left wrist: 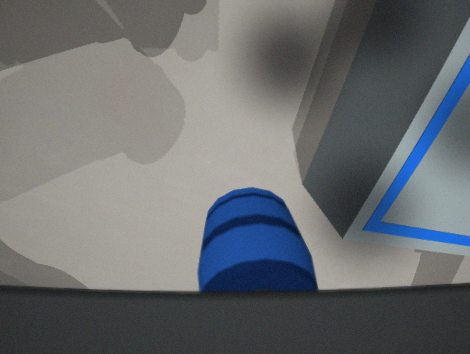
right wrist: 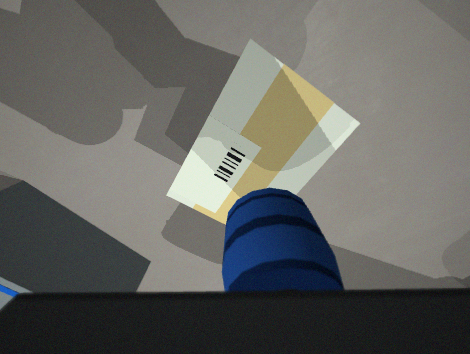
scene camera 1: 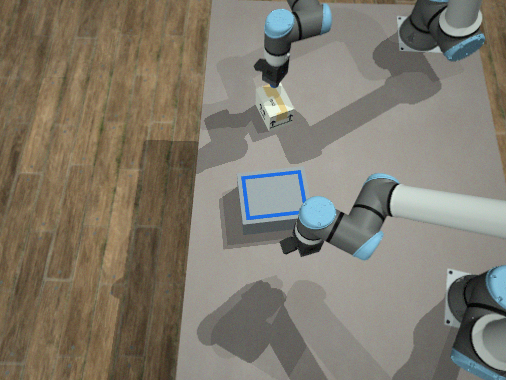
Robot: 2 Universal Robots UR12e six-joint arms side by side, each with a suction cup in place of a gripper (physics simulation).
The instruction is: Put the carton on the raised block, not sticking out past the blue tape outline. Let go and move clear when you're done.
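Frame: origin at the left arm's base, x left, y back, z up, level; millimetres.
Seen in the pictures: left hand, its tool point: (left wrist: 248, 225); right hand, its tool point: (right wrist: 267, 224); right arm's base, origin of its link: (scene camera 1: 420, 34).
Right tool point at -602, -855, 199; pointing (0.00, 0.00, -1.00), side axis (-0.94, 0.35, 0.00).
Offsets run from my right tool point to a thing's top centre, as dx, dy, dz. Level surfaces: height alone.
The white carton @(+2, +8, -90) (scene camera 1: 274, 102) (right wrist: 280, 120) with tan tape stands upright on the table in the upper part of scene camera 1, away from the block. My right gripper's blue suction cup (scene camera 1: 274, 85) (right wrist: 272, 192) is over the end of the carton's top and hides one corner in the right wrist view; it looks unattached, though the exact gap is hard to tell. The raised grey block @(+412, +92, -79) (scene camera 1: 270, 223) (left wrist: 375, 90) (right wrist: 70, 240) carries the blue tape outline (scene camera 1: 272, 175) (left wrist: 420, 147) (right wrist: 7, 290), with bare top inside. My left gripper (scene camera 1: 309, 249) (left wrist: 251, 192) is open, holding nothing, beside the block's lower right corner.
The left arm (scene camera 1: 370, 205) reaches in from the right, partly over the block's lower right corner. The right arm (scene camera 1: 305, 22) comes in from the top. Arm shadows fall across the table @(dz -199) (scene camera 1: 400, 150). Wooden floor (scene camera 1: 100, 100) lies at the left.
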